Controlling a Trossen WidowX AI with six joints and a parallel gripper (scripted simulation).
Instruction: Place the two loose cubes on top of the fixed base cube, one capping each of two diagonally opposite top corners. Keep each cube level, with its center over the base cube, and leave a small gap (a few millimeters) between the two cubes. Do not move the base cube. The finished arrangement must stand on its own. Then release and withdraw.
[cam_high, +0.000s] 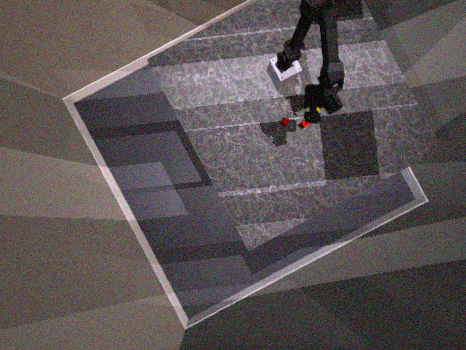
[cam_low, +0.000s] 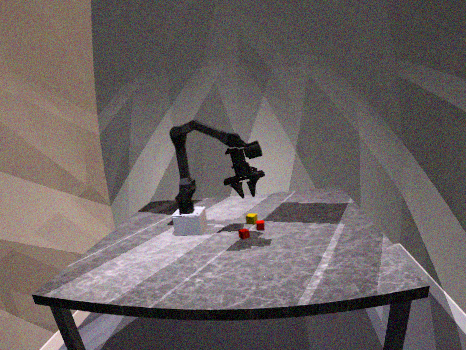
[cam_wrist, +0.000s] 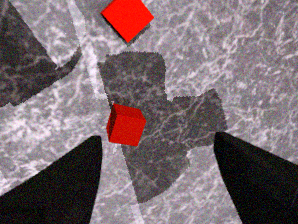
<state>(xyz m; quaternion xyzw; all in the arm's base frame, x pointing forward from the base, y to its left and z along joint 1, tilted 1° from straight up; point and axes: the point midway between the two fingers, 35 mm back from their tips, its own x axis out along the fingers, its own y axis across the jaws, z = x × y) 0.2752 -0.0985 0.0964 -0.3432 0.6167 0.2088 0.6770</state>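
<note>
The red cube is 14 cm below my gripper tip, 5 cm to the right of it and 4 cm behind it. Round my gripper tip: yellow base cube 14 cm below, 13 cm to the left, 2 cm ahead.
</note>
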